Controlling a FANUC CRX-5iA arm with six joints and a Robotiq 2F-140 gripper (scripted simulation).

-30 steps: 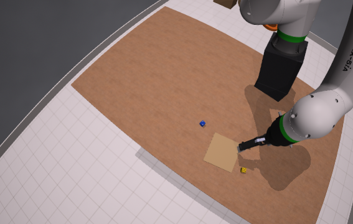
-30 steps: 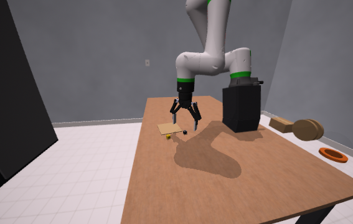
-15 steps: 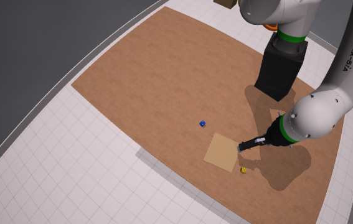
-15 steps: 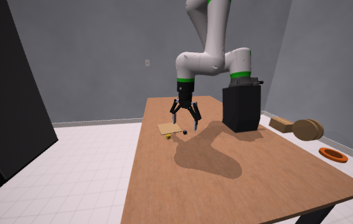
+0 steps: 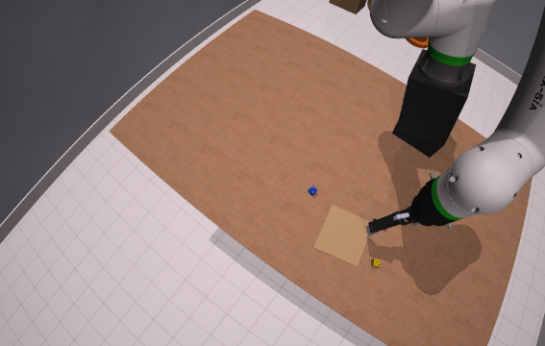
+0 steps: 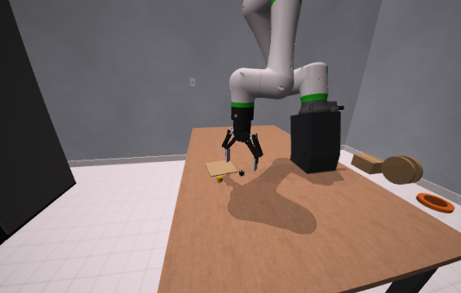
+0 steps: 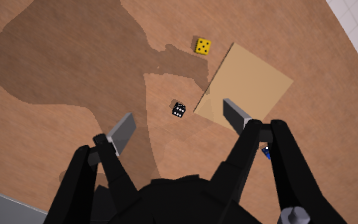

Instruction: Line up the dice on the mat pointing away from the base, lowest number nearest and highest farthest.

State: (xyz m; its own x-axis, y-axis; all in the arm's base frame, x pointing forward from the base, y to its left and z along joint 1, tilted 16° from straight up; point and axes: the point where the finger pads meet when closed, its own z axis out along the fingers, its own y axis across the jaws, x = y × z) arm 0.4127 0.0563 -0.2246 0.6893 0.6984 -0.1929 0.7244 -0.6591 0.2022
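Now: the black die 5 cm below my hand, 1 cm to the right of it and 1 cm behind it. Round my hand: blue die (24 cm to the right, 5 cm below, 4 cm ahead); yellow die (10 cm ahead, 5 cm below, 3 cm to the left); tan mat (9 cm to the right, 9 cm ahead, 6 cm below).
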